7 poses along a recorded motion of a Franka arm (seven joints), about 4.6 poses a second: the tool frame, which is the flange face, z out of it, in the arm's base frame.
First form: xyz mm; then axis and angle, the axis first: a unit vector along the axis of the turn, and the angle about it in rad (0 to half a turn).
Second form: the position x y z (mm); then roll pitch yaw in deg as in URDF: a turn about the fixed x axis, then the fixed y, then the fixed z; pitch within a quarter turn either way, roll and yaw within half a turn. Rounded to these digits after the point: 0 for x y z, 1 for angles.
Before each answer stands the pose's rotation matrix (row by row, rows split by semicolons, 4 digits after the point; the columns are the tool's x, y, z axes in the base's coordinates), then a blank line. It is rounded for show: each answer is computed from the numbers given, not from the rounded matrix.
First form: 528 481 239 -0.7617 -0.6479 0.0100 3.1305
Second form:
0.1603 0.9868 -0.0224; 0.9870 -0.1605 -0.0045; -0.0080 -0.0214 -0.9997

528 481 239 -178.8 0.5 80.8
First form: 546 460 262 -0.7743 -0.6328 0.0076 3.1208
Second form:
0.1991 0.9797 -0.0249; 0.9800 -0.1990 0.0065; 0.0014 -0.0257 -0.9997

546 460 262 -178.5 -0.1 78.5
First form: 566 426 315 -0.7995 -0.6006 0.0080 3.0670
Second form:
0.2794 0.9584 -0.0575; 0.9596 -0.2768 0.0500; 0.0320 -0.0692 -0.9971

566 426 315 -176.0 -1.8 73.8
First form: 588 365 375 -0.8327 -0.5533 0.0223 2.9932
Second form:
0.3901 0.9131 -0.1187; 0.9197 -0.3801 0.0986; 0.0449 -0.1477 -0.9880

588 365 375 -171.5 -2.6 67.0
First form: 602 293 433 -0.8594 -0.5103 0.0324 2.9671
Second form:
0.4811 0.8648 -0.1439; 0.8760 -0.4680 0.1164; 0.0333 -0.1820 -0.9827

602 293 433 -169.5 -1.9 61.2
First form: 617 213 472 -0.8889 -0.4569 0.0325 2.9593
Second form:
0.5838 0.7997 -0.1401; 0.8115 -0.5694 0.1317; 0.0255 -0.1906 -0.9813

617 213 472 -169.0 -1.5 54.3
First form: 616 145 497 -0.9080 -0.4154 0.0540 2.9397
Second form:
0.6526 0.7359 -0.1804; 0.7576 -0.6381 0.1377; -0.0138 -0.2265 -0.9739

616 145 497 -166.9 0.8 49.3
